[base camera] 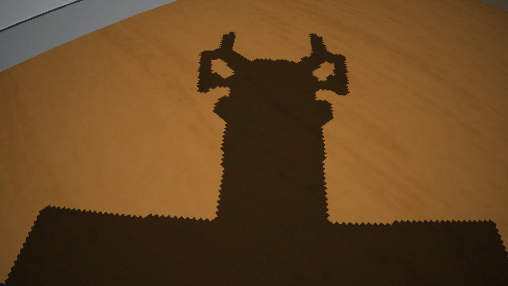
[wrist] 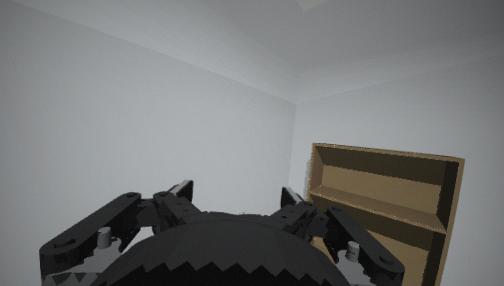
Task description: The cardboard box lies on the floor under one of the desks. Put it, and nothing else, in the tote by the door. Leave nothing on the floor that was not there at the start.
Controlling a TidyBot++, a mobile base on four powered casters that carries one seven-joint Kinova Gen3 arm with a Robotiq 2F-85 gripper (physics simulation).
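Places are measured from the arm's base along level axes (x right, y up, z back), in metres.
Pixels of known places: gripper, fingertip midpoint: [wrist: 237, 193].
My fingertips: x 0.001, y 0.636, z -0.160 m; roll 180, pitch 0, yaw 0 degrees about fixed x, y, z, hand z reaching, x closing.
Observation:
Behind a point stands the place of what it marks.
My gripper [wrist: 237, 193] @[z -0.160, x 0.001, y 0.636 m] is open and empty in the wrist view, its two fingers wide apart in front of a pale wall. It points toward a room corner. In the base camera view the gripper itself does not show; its shadow, with two spread fingers, falls on the floor. The cardboard box, the desks, the tote and the door do not show in either view.
A wooden bookshelf [wrist: 453, 200] @[z -0.697, x 1.101, y 0.445 m] stands against the wall at the right of the wrist view. The orange-brown wooden floor [base camera: 110, 150] @[z -0.388, x -0.235, y -0.397 m] carries the dark shadow [base camera: 272, 170] @[z -0.361, x 0.009, y -0.397 m] of the base and arm. A grey wall edge [base camera: 65, 35] @[z -0.733, x -0.492, y -0.378 m] runs along the upper left of the base camera view.

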